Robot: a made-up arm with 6 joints.
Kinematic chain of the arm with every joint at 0, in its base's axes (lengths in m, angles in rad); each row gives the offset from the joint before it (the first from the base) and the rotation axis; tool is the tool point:
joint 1: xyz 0 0 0.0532 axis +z
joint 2: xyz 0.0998 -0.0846 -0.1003 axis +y
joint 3: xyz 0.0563 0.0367 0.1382 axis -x
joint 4: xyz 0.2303 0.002 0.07 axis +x
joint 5: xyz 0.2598 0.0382 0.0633 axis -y
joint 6: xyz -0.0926 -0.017 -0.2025 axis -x
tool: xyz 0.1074 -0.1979 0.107
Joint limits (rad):
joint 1: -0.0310..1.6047
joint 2: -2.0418..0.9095
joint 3: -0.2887..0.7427
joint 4: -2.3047..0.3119
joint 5: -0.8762..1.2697
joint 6: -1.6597..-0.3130
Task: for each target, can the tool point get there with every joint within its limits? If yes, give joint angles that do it. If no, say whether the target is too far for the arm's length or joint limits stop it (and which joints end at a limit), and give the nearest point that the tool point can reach.
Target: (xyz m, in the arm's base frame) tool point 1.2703 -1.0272 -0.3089
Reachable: no: too far | nearest point 0.8793 -0.3783 -0.2194 | short by 0.763 m
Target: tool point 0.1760 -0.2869 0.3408
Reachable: yes | joints 0.1246 -1.1476 -0.1348 -0.6765 -0.6343 -1.0357
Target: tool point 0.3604 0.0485 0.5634
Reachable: yes | joints 0.9133 -1.1652 0.2833 0.0785 0.2769 -0.6197
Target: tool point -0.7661 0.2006 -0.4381
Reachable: no: joint limits stop it (at a limit: joint 1, joint 2, joint 3, joint 4, joint 6) | nearest point -0.4756 0.0564 0.0311 | short by 0.570 m
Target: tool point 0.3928 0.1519 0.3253
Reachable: yes | joints 1.1490 -1.0921 -0.0584 -0.6152 -0.3566 -1.5187
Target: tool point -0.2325 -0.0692 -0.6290
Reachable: no: joint limits stop it (at a limit: joint 1, joint 2, joint 4, joint 6) | nearest point -0.0748 0.2891 -0.4734 | short by 0.421 m
